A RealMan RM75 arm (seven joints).
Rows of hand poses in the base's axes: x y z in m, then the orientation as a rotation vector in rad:
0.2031, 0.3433, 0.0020, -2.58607, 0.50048, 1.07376
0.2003, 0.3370, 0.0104, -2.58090, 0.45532, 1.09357
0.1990, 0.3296, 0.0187, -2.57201, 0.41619, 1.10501
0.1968, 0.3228, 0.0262, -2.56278, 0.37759, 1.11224
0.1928, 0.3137, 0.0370, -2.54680, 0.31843, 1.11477
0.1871, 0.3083, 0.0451, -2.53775, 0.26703, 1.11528
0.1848, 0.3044, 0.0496, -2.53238, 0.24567, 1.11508
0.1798, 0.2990, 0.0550, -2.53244, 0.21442, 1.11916
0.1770, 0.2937, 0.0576, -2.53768, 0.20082, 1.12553
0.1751, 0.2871, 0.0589, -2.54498, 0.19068, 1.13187
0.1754, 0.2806, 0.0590, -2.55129, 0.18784, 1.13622
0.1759, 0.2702, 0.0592, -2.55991, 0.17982, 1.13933
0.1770, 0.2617, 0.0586, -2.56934, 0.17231, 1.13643
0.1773, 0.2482, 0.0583, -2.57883, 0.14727, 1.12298
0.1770, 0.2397, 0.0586, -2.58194, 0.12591, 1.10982
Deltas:
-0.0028, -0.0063, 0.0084, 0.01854, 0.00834, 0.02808
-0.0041, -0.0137, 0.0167, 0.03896, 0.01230, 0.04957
-0.0063, -0.0205, 0.0242, 0.05993, 0.01358, 0.06996
-0.0103, -0.0296, 0.0350, 0.09471, 0.01004, 0.09918
-0.0160, -0.0350, 0.0431, 0.12047, 0.00532, 0.12675
-0.0183, -0.0389, 0.0476, 0.13248, 0.00331, 0.13765
-0.0233, -0.0443, 0.0530, 0.14205, 0.00248, 0.15781
-0.0261, -0.0496, 0.0556, 0.14060, 0.00470, 0.16965
-0.0280, -0.0562, 0.0569, 0.13617, 0.00705, 0.18011
-0.0277, -0.0627, 0.0570, 0.13065, 0.00898, 0.18523
-0.0272, -0.0731, 0.0572, 0.12502, 0.00917, 0.19414
-0.0261, -0.0816, 0.0566, 0.11981, 0.00515, 0.20172
-0.0258, -0.0951, 0.0563, 0.12222, -0.00815, 0.21788
-0.0261, -0.1036, 0.0566, 0.12880, -0.02006, 0.22952

